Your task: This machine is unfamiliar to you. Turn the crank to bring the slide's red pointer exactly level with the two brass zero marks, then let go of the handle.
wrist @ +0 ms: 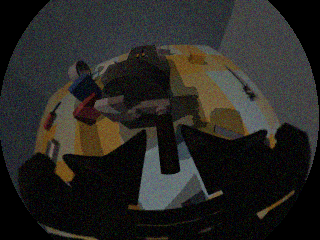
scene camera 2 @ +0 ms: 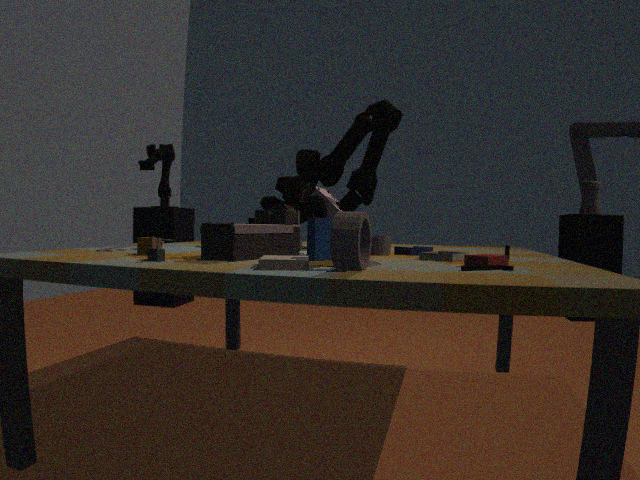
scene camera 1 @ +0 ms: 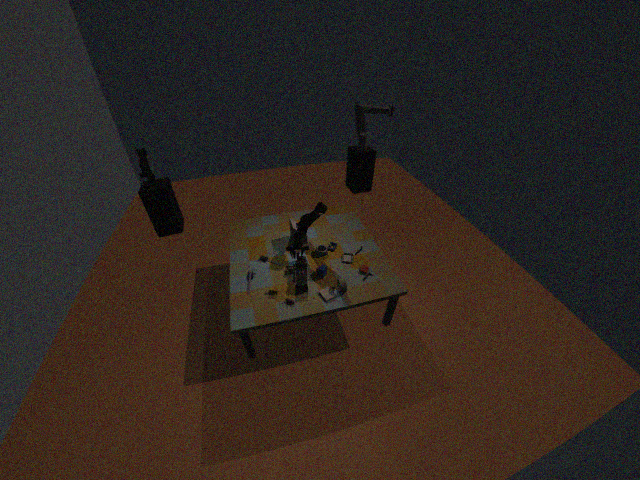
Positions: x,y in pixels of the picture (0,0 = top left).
Labels:
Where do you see a long dark box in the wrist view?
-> At 144,76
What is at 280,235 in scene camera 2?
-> A long dark box.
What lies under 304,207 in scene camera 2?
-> The gripper.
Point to a blue block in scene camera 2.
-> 318,229

